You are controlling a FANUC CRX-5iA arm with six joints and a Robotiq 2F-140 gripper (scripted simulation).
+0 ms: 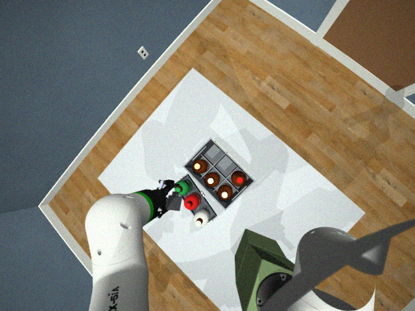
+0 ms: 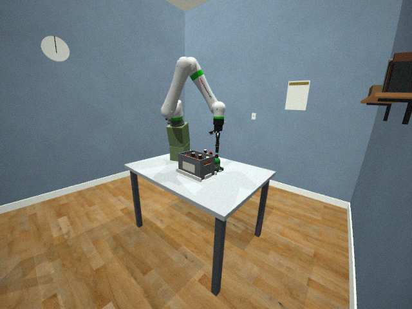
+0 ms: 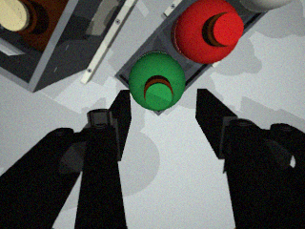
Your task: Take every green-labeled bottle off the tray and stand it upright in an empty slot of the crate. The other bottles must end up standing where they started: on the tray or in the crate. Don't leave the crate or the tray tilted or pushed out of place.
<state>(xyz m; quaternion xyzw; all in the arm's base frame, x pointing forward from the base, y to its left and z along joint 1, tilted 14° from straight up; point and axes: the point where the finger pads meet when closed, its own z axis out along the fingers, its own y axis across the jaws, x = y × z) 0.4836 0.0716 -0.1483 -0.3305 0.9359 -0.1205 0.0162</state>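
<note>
Now: the green-labeled bottle 13 cm below my hand. From my hand the other things lie so: white bottle (17 cm behind, 2 cm to the left, 13 cm below); red-labeled bottle (8 cm behind, 1 cm to the left, 13 cm below); dark tray (9 cm behind, 1 cm to the left, 20 cm below).
</note>
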